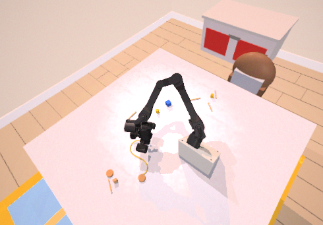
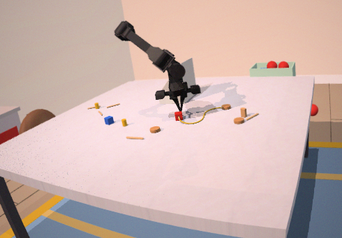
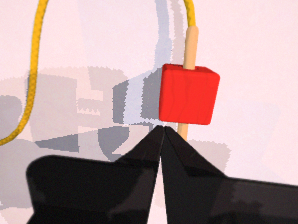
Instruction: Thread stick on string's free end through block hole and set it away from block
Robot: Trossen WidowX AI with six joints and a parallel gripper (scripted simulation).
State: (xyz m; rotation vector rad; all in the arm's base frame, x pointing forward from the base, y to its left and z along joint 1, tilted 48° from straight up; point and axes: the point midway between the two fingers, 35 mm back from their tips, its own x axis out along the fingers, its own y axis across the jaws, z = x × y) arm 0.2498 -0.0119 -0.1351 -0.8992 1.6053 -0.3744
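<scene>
Now: gripper tip 30 mm short of the red block and 10 mm above it. Round my gripper tip: thin wooden stick (40 mm ahead, 10 mm below); then yellow peg (90 mm ahead, 230 mm to the right, 10 mm below); then small wooden block (10 mm ahead, 270 mm to the left, 10 mm below).
</scene>
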